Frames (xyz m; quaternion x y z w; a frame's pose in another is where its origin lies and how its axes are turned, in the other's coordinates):
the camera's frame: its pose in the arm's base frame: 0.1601 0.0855 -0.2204 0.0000 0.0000 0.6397 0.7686
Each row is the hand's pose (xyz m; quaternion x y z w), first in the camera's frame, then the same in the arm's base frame.
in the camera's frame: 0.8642 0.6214 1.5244 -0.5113 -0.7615 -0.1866 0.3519
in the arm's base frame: -0.2941 1.0481 1.3040 0.0941 -0.9124 0.0817 0.3899
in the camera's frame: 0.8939 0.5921 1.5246 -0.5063 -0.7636 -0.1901 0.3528
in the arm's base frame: -0.2599 1.0720 1.3042 0.0993 -0.9108 0.0796 0.3928
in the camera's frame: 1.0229 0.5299 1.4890 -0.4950 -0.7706 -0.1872 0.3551
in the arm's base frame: -0.1753 1.1876 1.2686 0.1125 -0.9090 0.0833 0.3927
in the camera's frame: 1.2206 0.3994 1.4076 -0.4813 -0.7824 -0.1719 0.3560
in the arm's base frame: -0.0111 1.3583 1.1872 0.1306 -0.9092 0.0956 0.3836
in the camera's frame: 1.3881 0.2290 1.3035 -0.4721 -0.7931 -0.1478 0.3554
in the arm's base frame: 0.1869 1.4921 1.0831 0.1445 -0.9116 0.1138 0.3677
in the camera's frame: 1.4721 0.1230 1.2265 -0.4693 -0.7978 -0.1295 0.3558
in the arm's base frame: 0.3064 1.5555 1.0061 0.1496 -0.9134 0.1281 0.3563
